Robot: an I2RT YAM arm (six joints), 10 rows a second.
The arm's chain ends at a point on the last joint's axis. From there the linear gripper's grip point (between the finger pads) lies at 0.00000 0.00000 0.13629 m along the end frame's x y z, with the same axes.
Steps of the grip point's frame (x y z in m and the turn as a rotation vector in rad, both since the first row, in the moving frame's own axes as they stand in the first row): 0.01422, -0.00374, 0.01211, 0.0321, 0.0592, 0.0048; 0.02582, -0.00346, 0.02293, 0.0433, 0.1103, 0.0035; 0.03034, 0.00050, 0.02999, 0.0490, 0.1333, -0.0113; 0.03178, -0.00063, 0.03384, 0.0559, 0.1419, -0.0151; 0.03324, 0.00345, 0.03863, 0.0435, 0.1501, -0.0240; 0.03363, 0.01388, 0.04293, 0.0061, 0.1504, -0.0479; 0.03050, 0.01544, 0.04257, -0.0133, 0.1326, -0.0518
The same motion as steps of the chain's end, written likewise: 0.00615, 0.00061, 0.01242, 0.0321, 0.0592, 0.0048; 0.01081, 0.00240, 0.02389, 0.0433, 0.1103, 0.0035; 0.01227, 0.00726, 0.03136, 0.0490, 0.1333, -0.0113; 0.01257, 0.00710, 0.03542, 0.0559, 0.1419, -0.0151; 0.01294, 0.00960, 0.04029, 0.0435, 0.1501, -0.0240; 0.01324, 0.01520, 0.04447, 0.0061, 0.1504, -0.0479; 0.01244, 0.01410, 0.04378, -0.0133, 0.1326, -0.0518
